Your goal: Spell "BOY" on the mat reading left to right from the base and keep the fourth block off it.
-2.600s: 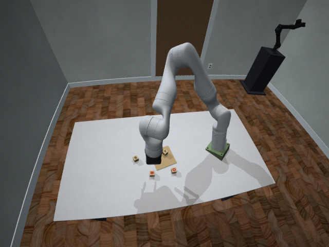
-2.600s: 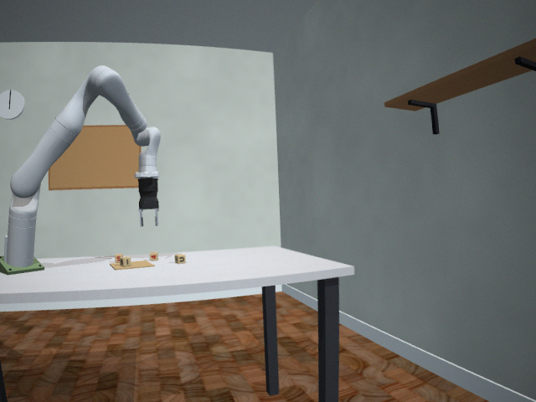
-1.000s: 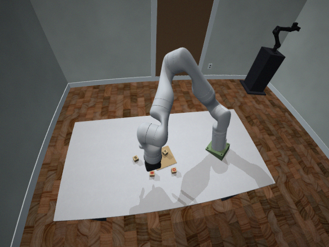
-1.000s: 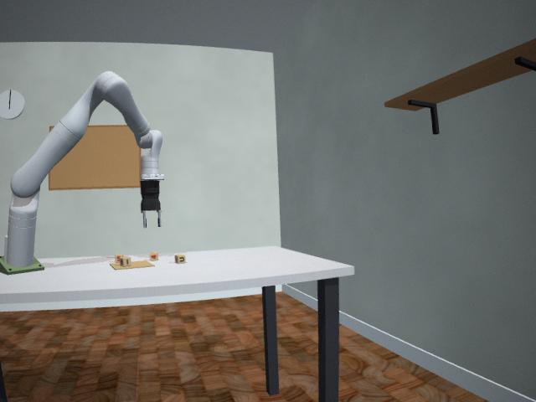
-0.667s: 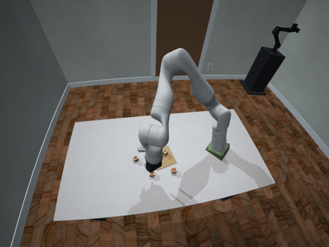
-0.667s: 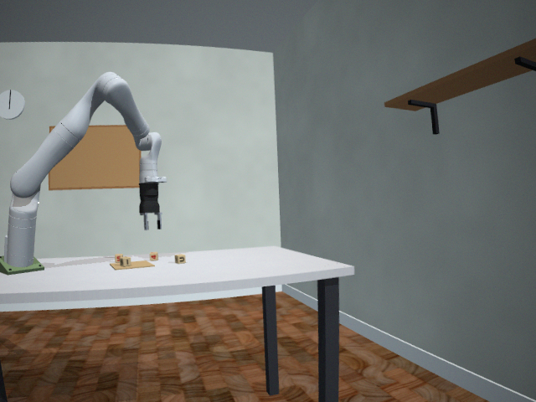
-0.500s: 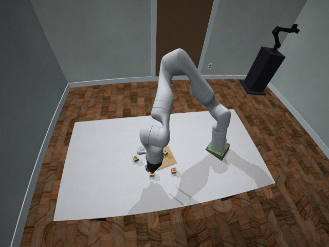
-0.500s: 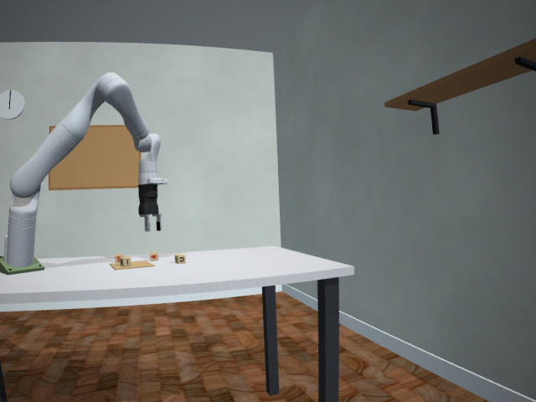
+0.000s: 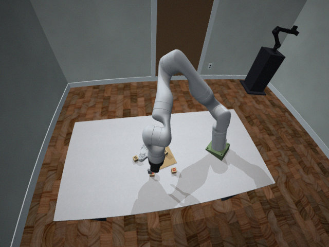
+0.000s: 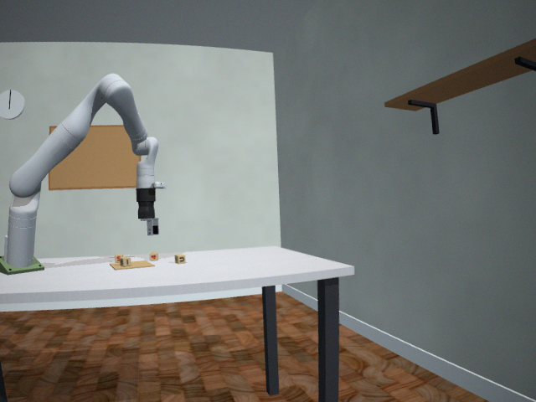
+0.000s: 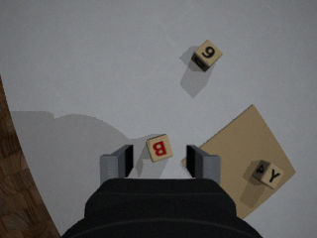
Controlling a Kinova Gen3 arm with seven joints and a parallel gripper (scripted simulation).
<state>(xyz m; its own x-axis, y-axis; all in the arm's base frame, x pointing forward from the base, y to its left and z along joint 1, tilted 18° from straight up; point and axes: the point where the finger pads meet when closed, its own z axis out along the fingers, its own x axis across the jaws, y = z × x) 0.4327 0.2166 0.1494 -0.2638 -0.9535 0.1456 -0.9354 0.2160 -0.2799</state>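
The B block is 10 cm below my hand. From my hand the other things lie so: Y block (9 cm behind, 14 cm to the right, 10 cm below); tan mat (7 cm behind, 12 cm to the right, 11 cm below); O block (14 cm behind, 2 cm to the right, 10 cm below).
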